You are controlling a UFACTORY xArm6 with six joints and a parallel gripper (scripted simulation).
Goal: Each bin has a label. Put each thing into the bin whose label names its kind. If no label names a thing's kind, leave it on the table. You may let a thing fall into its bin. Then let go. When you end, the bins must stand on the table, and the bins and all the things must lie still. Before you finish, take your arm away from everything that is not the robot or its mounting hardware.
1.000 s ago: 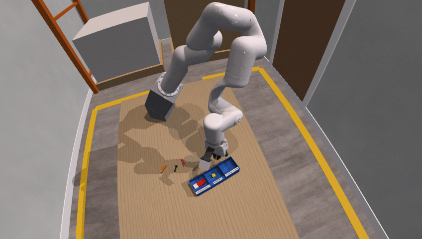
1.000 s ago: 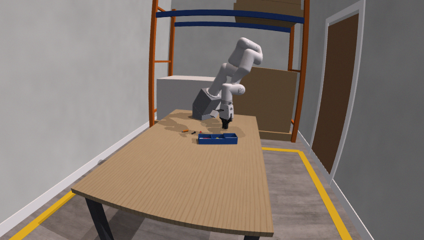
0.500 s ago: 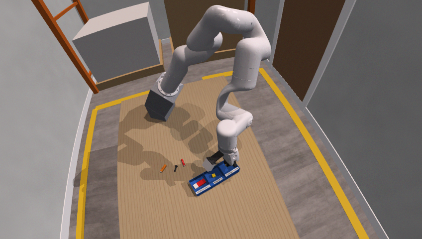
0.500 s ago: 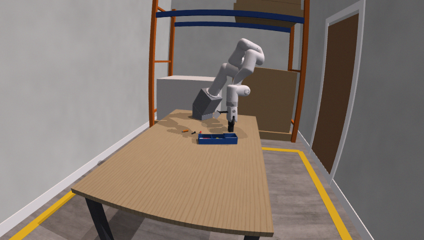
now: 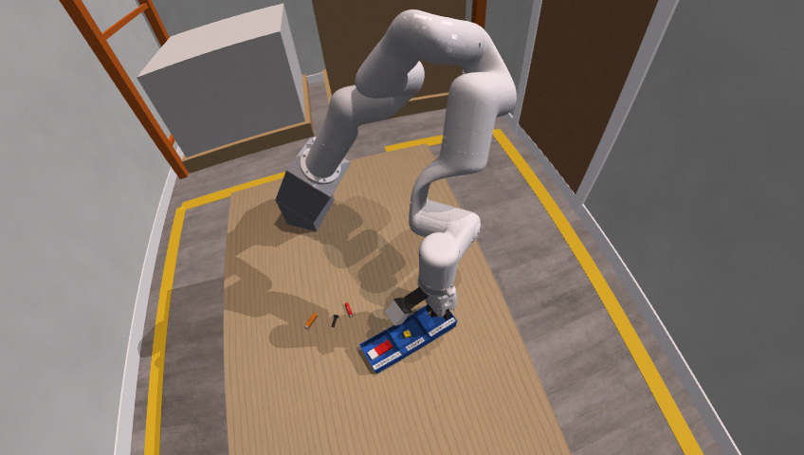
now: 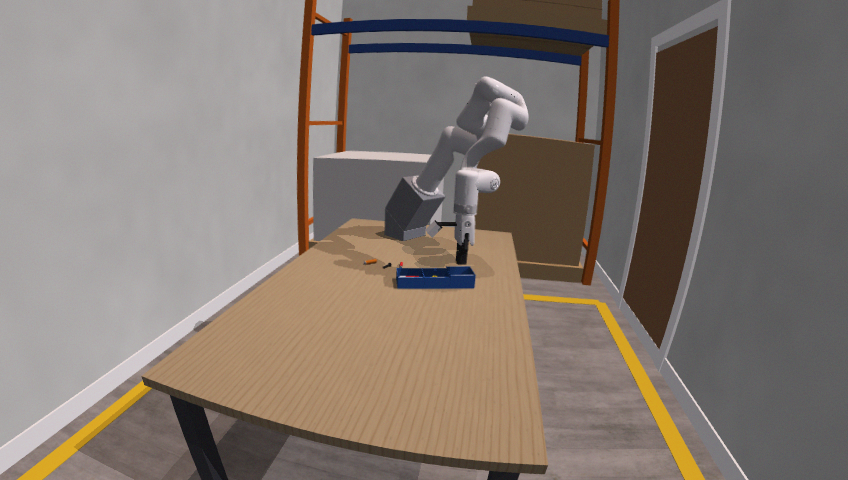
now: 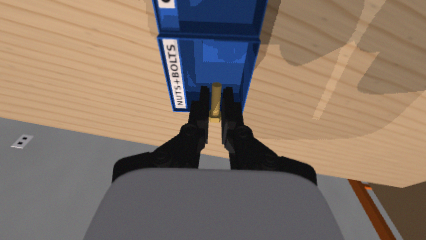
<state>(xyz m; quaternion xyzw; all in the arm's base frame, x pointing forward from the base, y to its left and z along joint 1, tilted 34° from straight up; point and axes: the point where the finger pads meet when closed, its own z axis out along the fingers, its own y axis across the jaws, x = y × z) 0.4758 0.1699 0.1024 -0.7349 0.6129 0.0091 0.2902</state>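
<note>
Right now my hand is 260 mm to the left of the black bolt, 80 mm past it and 80 mm above it. Also, from my hand: brass bolt (20 mm below, 10 mm to the left); eraser (170 mm to the right, 80 mm below, 50 mm ahead); yellow die (80 mm to the right, 80 mm below, 20 mm ahead).
</note>
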